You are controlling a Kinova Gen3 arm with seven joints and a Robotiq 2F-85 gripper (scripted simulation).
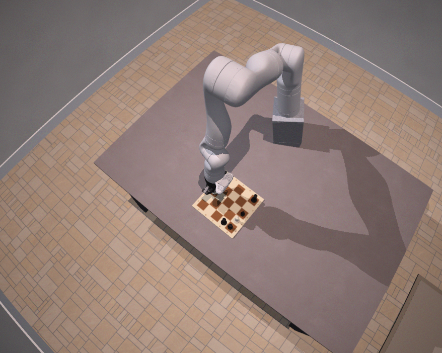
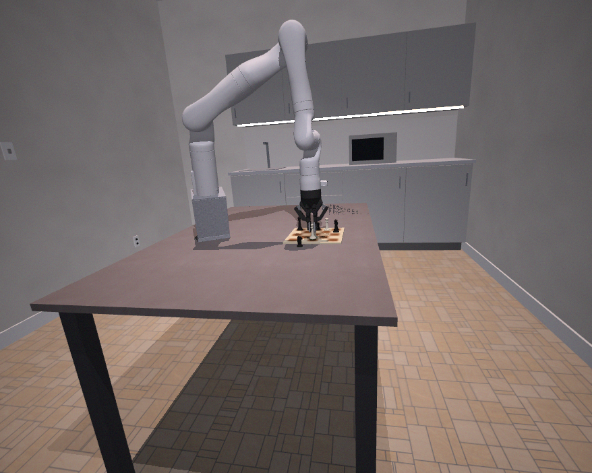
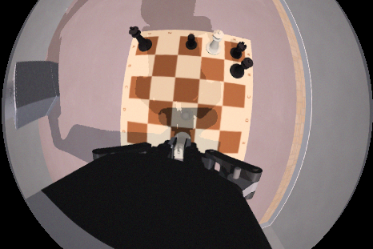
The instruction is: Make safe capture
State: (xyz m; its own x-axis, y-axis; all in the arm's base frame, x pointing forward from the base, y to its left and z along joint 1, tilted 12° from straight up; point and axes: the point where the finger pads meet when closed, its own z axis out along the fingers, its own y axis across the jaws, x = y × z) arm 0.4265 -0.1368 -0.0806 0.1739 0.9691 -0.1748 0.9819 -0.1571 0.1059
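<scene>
The chessboard lies 1 cm ahead of my hand, 7 cm to the left of it and 5 cm below it. Also, from my hand: black pawn 3 cm ahead, 15 cm to the left, 4 cm below.
</scene>
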